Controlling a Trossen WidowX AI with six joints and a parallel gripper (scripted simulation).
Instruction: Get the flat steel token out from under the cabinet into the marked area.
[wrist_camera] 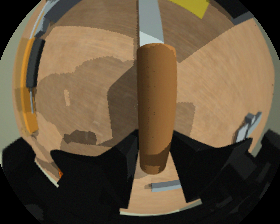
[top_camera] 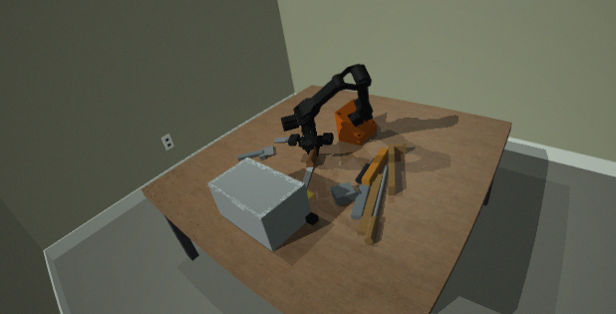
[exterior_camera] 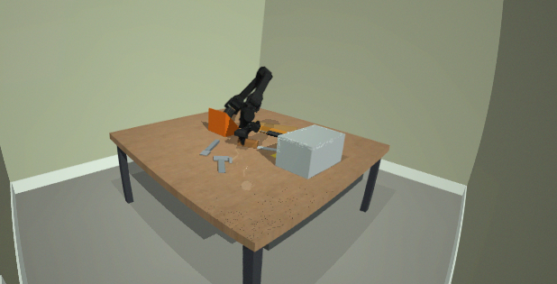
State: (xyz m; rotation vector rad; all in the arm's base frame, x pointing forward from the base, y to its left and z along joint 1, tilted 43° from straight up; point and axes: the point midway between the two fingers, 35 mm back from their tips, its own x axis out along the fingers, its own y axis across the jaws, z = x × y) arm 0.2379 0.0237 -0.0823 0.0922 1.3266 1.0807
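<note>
Now: gripper tip 9 cm past the orange bar, 27 cm to the right of it and 1 cm below it. Also, from my gripper tip: grey block: 11 cm ahead, 28 cm to the left, 1 cm above; wooden stick: 8 cm ahead, 38 cm to the left; grey t-piece: 13 cm ahead, 24 cm to the right.
</note>
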